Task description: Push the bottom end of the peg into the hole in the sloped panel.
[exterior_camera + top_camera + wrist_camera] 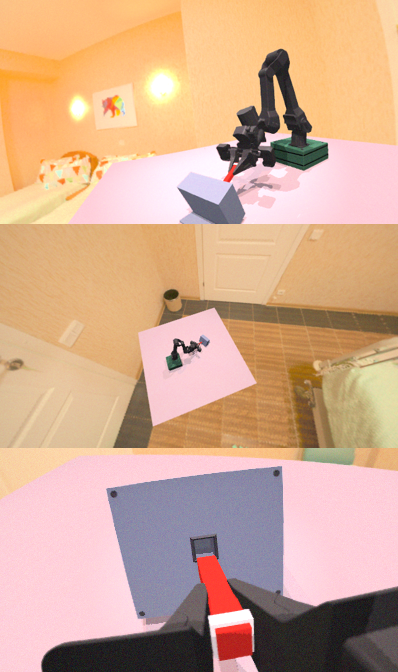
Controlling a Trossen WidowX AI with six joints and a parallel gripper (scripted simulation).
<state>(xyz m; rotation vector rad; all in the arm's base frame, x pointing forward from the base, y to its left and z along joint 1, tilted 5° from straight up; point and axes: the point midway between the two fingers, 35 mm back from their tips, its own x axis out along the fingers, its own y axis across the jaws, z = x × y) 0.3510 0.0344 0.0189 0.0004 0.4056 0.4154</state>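
Right now my gripper tip is 8 cm short of the grey-blue sloped panel, 4 cm above it and 3 cm to the right of it. The rest, counted from my gripper tip: red square peg 2 cm behind, 1 cm to the right, 1 cm above.
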